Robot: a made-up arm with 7 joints. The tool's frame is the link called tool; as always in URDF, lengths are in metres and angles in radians. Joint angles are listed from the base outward. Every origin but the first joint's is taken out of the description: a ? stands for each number. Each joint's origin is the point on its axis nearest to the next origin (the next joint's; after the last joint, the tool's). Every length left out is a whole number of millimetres.
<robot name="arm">
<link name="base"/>
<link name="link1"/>
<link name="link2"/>
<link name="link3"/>
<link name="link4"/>
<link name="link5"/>
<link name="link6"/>
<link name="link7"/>
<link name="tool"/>
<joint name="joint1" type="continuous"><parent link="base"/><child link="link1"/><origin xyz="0.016 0.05 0.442" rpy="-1.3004 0.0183 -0.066"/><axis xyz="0 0 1"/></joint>
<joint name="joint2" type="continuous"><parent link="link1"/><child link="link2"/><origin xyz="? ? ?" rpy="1.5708 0 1.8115"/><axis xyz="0 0 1"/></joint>
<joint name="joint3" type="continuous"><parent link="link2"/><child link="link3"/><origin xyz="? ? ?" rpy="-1.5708 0 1.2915"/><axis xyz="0 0 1"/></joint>
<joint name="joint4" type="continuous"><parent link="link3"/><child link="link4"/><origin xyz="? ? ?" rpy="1.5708 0 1.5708"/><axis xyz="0 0 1"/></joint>
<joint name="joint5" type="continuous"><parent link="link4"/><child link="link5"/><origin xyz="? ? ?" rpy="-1.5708 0 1.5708"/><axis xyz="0 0 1"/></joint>
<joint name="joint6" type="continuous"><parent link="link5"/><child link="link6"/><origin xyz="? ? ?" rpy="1.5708 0 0"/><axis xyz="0 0 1"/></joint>
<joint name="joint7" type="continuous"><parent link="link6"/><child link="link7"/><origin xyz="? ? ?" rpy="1.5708 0 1.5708"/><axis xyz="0 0 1"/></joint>
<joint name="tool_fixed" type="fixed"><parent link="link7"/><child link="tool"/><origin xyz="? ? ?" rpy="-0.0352 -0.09 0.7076"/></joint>
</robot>
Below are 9 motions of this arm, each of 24 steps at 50 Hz.
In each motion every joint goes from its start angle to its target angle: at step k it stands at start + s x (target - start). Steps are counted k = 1, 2, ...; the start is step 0. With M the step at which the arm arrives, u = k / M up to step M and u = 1 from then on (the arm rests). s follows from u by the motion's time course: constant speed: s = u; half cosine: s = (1 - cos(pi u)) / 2; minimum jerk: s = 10 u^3 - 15 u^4 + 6 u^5.
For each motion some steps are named. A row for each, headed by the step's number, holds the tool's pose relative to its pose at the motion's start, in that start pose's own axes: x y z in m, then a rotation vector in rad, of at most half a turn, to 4 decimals.
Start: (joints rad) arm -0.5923 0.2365 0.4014 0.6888 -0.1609 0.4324 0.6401
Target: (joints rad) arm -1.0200 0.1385 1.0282 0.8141 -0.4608 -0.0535 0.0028
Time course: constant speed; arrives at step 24
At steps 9, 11, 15, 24:
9: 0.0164 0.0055 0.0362 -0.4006 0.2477 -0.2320
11: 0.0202 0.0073 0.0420 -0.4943 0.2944 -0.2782
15: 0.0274 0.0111 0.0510 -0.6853 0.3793 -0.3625
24: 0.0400 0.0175 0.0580 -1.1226 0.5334 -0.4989

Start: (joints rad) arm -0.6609 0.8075 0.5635 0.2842 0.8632 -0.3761 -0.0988
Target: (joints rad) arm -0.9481 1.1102 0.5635 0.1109 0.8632 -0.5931 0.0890
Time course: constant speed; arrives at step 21
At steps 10, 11, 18, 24:
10: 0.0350 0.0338 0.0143 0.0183 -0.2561 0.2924
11: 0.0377 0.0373 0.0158 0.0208 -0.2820 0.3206
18: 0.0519 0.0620 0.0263 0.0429 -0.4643 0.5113
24: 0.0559 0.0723 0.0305 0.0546 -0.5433 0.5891

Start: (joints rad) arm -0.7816 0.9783 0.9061 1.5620 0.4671 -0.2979 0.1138
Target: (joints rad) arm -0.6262 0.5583 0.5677 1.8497 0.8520 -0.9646 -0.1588
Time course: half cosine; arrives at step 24
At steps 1, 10, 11, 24:
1: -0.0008 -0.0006 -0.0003 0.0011 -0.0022 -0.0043
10: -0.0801 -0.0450 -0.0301 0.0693 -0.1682 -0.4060
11: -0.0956 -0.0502 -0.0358 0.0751 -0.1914 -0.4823
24: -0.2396 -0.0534 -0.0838 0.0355 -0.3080 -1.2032

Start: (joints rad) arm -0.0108 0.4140 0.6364 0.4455 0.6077 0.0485 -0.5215
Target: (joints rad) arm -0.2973 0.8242 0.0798 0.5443 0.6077 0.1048 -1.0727
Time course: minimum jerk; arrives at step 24
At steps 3, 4, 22, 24:
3: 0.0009 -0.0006 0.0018 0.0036 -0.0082 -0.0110
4: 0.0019 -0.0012 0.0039 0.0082 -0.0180 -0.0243
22: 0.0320 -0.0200 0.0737 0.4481 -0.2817 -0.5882
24: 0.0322 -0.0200 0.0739 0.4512 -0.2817 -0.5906

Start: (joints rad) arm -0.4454 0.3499 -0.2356 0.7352 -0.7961 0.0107 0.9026
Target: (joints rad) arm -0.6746 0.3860 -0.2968 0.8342 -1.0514 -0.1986 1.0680
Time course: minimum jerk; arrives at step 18
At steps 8, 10, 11, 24:
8: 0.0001 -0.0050 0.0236 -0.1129 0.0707 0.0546
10: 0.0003 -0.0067 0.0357 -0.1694 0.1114 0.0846
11: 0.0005 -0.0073 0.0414 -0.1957 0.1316 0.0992
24: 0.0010 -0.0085 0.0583 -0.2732 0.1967 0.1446

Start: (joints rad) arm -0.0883 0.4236 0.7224 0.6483 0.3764 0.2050 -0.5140
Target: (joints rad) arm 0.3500 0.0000 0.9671 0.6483 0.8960 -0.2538 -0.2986
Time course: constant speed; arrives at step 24
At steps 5, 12, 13, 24:
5: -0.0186 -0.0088 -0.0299 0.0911 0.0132 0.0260
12: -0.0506 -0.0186 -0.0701 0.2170 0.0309 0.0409
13: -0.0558 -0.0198 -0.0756 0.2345 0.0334 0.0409
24: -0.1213 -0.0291 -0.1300 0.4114 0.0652 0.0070

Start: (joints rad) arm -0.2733 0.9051 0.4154 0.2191 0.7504 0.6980 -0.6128
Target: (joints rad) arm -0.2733 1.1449 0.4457 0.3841 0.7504 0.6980 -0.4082
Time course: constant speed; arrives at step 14
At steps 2, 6, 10, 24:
2: 0.0069 0.0057 -0.0039 0.0273 0.0107 0.0476
6: 0.0203 0.0183 -0.0113 0.0814 0.0315 0.1436
10: 0.0329 0.0323 -0.0184 0.1347 0.0513 0.2405
24: 0.0447 0.0478 -0.0250 0.1873 0.0703 0.3381

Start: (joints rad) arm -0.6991 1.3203 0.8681 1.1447 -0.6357 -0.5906 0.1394
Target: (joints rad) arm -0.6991 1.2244 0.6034 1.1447 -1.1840 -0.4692 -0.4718
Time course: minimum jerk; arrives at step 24
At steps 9, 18, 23, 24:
9: -0.0004 0.0021 -0.0168 -0.0227 0.1232 -0.1311
18: -0.0078 0.0101 -0.0567 -0.1359 0.3959 -0.4092
23: -0.0099 0.0119 -0.0634 -0.1630 0.4392 -0.4519
24: -0.0099 0.0119 -0.0634 -0.1632 0.4395 -0.4521

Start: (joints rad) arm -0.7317 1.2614 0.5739 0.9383 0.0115 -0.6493 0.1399
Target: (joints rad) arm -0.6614 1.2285 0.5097 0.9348 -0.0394 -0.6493 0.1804
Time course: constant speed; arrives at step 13
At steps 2, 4, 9, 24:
2: -0.0028 -0.0008 -0.0014 0.0035 0.0064 -0.0076
4: -0.0056 -0.0015 -0.0027 0.0071 0.0129 -0.0151
9: -0.0128 -0.0031 -0.0062 0.0165 0.0295 -0.0337
24: -0.0186 -0.0041 -0.0090 0.0246 0.0430 -0.0483

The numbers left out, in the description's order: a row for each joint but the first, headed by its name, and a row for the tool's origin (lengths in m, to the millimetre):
joint2: -0.037 -0.009 0
joint3: 0.2 -0.066 0
joint4: 0.005 -0.013 0
joint5: -0.092 0.011 0
joint6: 0.017 0 0
joint7: 0.06 0.074 0
tool: 0.021 0.01 0

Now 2 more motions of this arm.
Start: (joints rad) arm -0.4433 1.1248 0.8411 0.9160 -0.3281 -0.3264 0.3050
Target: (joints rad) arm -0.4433 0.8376 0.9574 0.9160 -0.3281 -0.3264 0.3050
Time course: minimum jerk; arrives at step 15
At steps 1, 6, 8, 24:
1: -0.0001 0.0001 -0.0002 0.0002 0.0008 0.0002
6: -0.0086 0.0088 -0.0247 0.0308 0.0911 0.0204
8: -0.0166 0.0164 -0.0433 0.0564 0.1605 0.0373
24: -0.0335 0.0320 -0.0749 0.1062 0.2825 0.0695

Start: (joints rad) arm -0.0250 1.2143 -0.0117 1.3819 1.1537 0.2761 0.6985
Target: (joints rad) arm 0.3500 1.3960 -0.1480 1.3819 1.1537 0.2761 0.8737
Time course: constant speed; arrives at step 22
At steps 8, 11, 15, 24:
8: -0.0279 -0.0088 -0.0263 0.0890 -0.1725 0.0384
11: -0.0372 -0.0113 -0.0370 0.1182 -0.2397 0.0536
15: -0.0485 -0.0138 -0.0516 0.1534 -0.3313 0.0744
24: -0.0651 -0.0163 -0.0784 0.2049 -0.4963 0.1118

